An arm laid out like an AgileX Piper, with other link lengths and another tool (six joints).
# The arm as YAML. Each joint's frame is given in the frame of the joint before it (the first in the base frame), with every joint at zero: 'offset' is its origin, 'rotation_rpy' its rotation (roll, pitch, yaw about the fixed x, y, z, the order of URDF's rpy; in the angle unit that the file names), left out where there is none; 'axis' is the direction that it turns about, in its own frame. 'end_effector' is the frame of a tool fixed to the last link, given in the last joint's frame.
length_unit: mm
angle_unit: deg
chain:
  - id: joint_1
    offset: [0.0, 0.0, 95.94]
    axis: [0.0, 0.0, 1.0]
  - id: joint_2
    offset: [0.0, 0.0, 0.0]
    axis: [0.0, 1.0, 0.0]
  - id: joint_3
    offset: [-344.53, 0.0, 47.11]
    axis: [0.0, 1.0, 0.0]
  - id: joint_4
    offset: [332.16, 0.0, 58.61]
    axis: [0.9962, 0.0, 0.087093]
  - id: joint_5
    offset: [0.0, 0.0, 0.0]
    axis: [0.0, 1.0, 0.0]
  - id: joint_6
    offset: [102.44, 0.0, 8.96]
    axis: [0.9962, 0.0, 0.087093]
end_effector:
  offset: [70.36, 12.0, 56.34]
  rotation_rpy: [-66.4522, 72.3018, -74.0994]
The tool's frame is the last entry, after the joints.
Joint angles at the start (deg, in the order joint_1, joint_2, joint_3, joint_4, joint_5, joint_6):
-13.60 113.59 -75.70 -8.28 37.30 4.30
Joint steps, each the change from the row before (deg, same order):
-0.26 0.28 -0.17 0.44 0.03 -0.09
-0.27 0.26 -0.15 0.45 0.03 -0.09
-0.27 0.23 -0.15 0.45 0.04 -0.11
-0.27 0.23 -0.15 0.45 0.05 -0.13
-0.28 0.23 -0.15 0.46 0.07 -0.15
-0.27 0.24 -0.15 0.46 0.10 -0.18
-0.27 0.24 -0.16 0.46 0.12 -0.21
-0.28 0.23 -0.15 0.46 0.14 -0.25
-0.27 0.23 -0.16 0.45 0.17 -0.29
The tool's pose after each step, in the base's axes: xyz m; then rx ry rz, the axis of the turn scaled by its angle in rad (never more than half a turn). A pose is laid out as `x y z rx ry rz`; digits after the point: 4 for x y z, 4 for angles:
0.5703 -0.1417 0.0828 -0.0800 2.7952 -0.4211
0.5704 -0.1440 0.0811 -0.0682 2.7986 -0.4139
0.5705 -0.1462 0.0797 -0.0568 2.8015 -0.4069
0.5706 -0.1485 0.0783 -0.0459 2.8045 -0.4000
0.5705 -0.1508 0.0769 -0.0351 2.8078 -0.3929
0.5704 -0.1529 0.0753 -0.0252 2.8116 -0.3857
0.5703 -0.1550 0.0737 -0.0161 2.8155 -0.3785
0.5700 -0.1572 0.0721 -0.0077 2.8197 -0.3714
0.5698 -0.1592 0.0705 -0.0007 2.8241 -0.3645

